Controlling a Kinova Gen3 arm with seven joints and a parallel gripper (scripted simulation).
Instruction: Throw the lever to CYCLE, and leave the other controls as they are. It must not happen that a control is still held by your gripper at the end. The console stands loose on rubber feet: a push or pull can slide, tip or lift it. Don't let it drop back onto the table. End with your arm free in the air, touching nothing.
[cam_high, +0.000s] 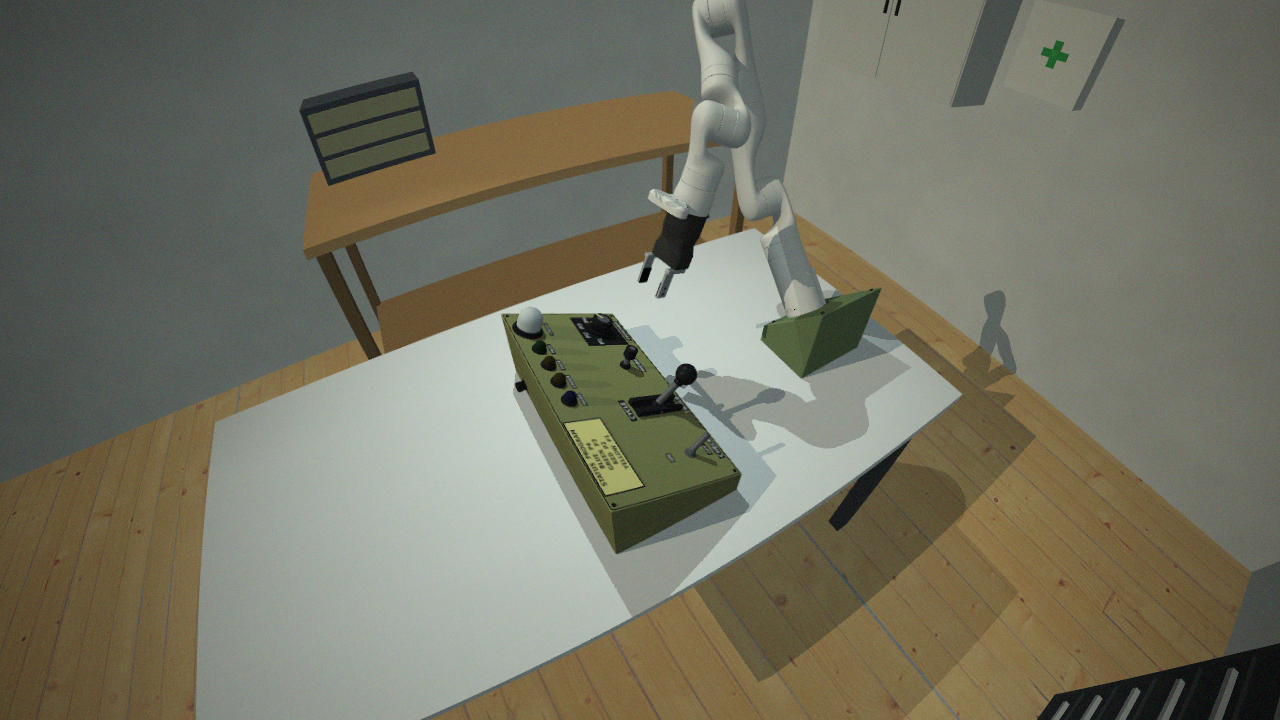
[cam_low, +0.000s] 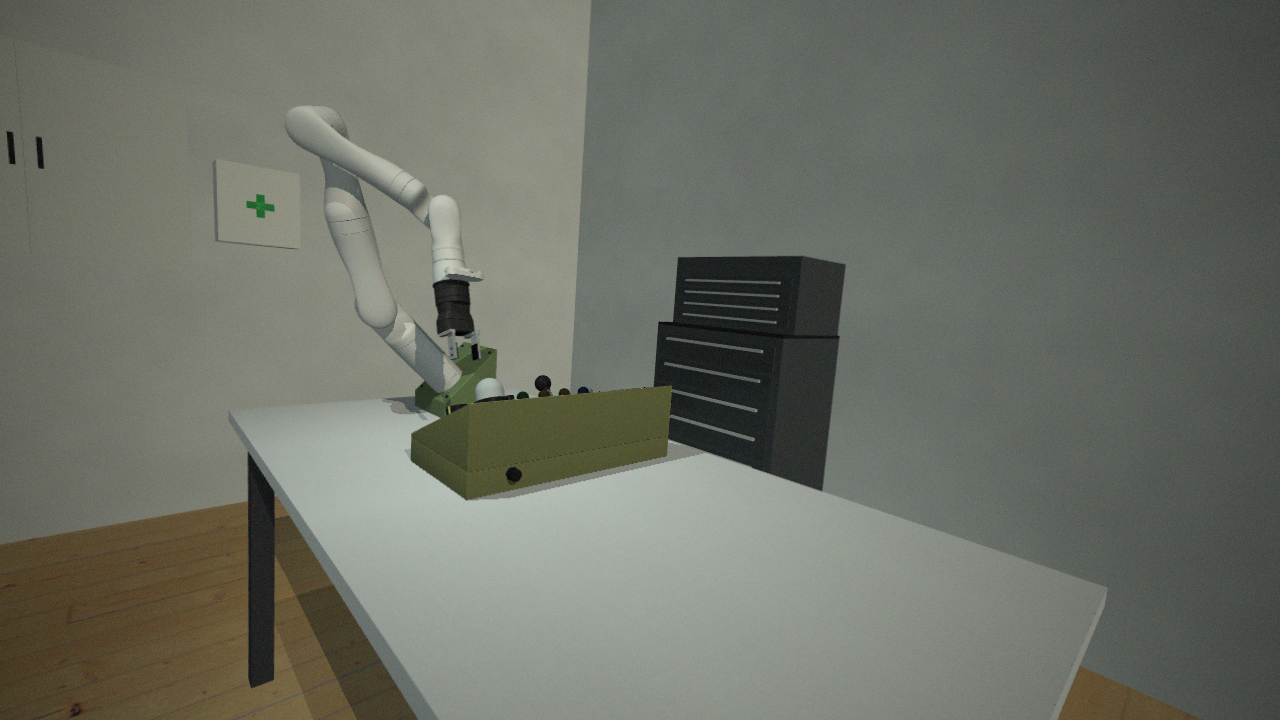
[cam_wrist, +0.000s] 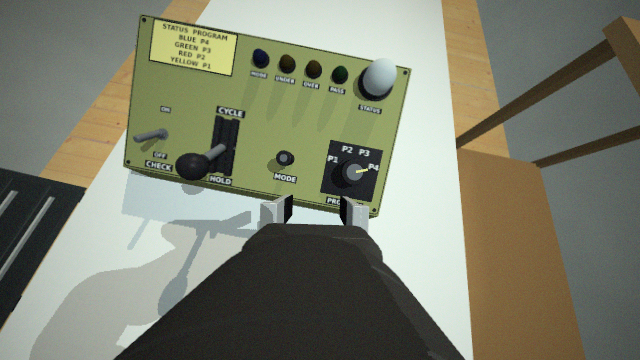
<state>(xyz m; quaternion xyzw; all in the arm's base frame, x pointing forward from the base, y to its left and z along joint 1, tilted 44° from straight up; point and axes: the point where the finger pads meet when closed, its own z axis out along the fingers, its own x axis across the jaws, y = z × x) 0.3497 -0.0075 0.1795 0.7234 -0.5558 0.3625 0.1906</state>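
Now: hand 18 cm to the right of the lever, 10 cm above it and 7 cm short of it. From my hand the other things lie so: olive console (13 cm below, 13 cm ahead, 11 cm to the left); then mode button (11 cm below, 9 cm ahead, 6 cm to the left); then program dial (11 cm below, 10 cm ahead, 7 cm to the right).
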